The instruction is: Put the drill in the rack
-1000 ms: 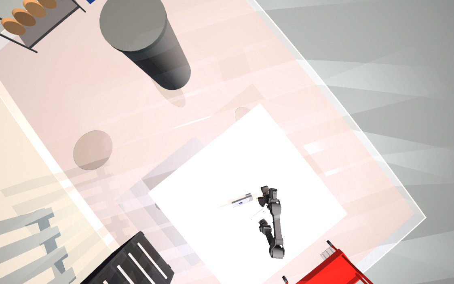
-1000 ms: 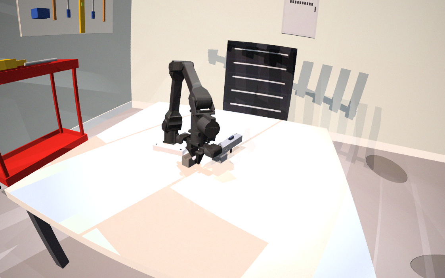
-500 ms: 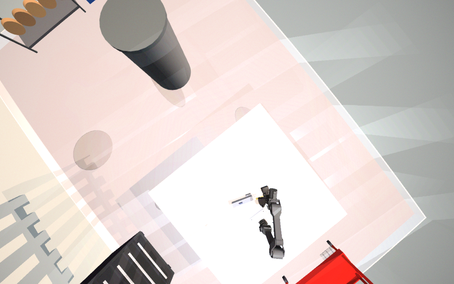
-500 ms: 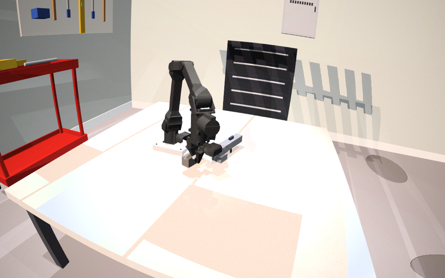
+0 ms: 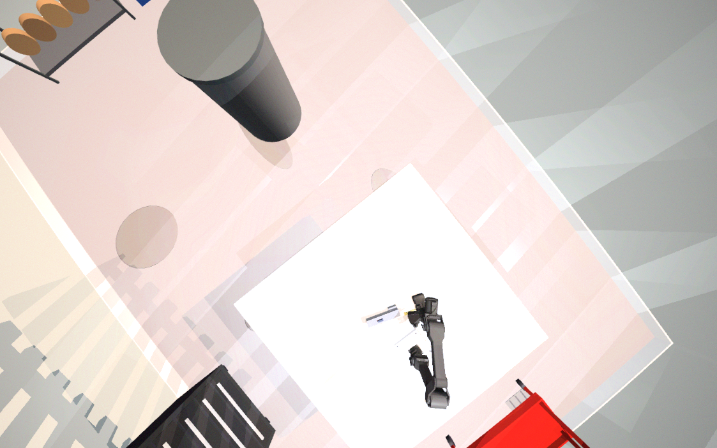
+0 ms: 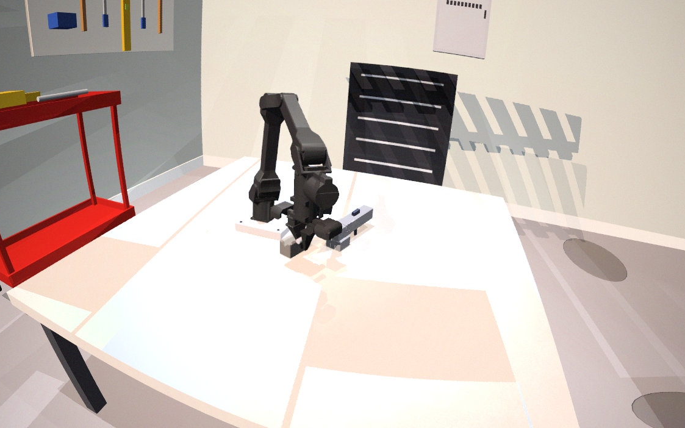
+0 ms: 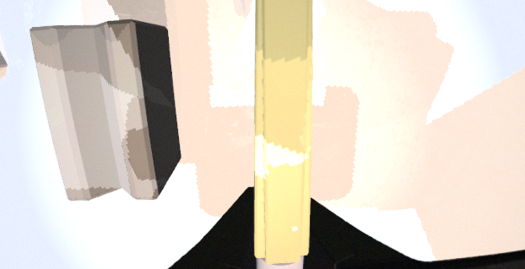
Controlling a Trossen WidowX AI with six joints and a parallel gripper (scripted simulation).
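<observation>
Right now the yellow drill is 10 mm ahead of my gripper tip, 40 mm to the left of it and 40 mm above it. The rest, counted from my gripper tip: grey grooved rack 50 mm behind, 50 mm to the left, 30 mm below; then light grey fixture bar 70 mm ahead, 180 mm to the left; then dark blue key 80 mm ahead, 210 mm to the left, 10 mm above.
</observation>
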